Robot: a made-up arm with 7 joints.
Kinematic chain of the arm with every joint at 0, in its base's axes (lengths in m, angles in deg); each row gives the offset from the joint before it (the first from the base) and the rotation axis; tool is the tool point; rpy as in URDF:
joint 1: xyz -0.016 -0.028 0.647 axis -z
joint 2: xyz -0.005 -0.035 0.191 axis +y
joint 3: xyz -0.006 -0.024 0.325 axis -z
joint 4: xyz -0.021 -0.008 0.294 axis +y
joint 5: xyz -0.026 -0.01 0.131 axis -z
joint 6: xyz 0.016 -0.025 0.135 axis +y
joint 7: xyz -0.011 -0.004 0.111 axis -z
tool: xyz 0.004 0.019 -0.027 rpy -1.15 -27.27 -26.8
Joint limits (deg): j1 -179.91..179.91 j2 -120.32..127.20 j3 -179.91..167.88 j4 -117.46..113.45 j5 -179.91..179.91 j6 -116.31..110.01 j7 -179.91..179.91
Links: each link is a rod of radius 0.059 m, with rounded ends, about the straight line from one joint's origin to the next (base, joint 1, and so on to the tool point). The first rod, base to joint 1, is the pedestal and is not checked.
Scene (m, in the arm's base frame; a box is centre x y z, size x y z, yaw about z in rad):
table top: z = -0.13
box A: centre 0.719 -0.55 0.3 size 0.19 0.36 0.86 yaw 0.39
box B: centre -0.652 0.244 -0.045 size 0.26 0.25 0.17 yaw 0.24
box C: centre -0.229 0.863 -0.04 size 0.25 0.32 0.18 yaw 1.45
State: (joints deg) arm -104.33 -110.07 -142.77 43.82 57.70 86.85 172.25
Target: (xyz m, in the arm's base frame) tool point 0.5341 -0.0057 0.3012
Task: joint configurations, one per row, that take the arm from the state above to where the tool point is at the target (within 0.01 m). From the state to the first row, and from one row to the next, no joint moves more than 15 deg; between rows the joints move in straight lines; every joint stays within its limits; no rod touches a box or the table.
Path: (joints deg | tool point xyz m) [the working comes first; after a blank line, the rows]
Joints at the target: -179.91 -115.06 -179.91 52.44 -16.73 91.33 172.88
Straight joint move there: touches box A.

1: -110.21 -113.49 -152.03 54.59 44.30 90.78 167.18 | 0.0720 -0.6954 0.4083
2: -116.08 -116.90 -161.29 65.36 30.91 94.71 162.12 | 0.1114 -0.5665 0.3478
3: -121.96 -120.32 -170.55 76.13 17.51 98.64 157.05 | 0.1488 -0.4318 0.3203
4: -136.45 -119.00 -172.89 70.20 8.95 96.82 161.01 | 0.2756 -0.3778 0.3108
5: -150.93 -117.69 -175.23 64.28 0.39 94.99 164.96 | 0.3892 -0.2863 0.3035
6: -165.42 -116.37 -177.57 58.36 -8.17 93.16 168.92 | 0.4790 -0.1602 0.2998
7: -179.91 -115.06 -179.91 52.44 -16.73 91.33 172.88 | 0.5341 -0.0057 0.3012

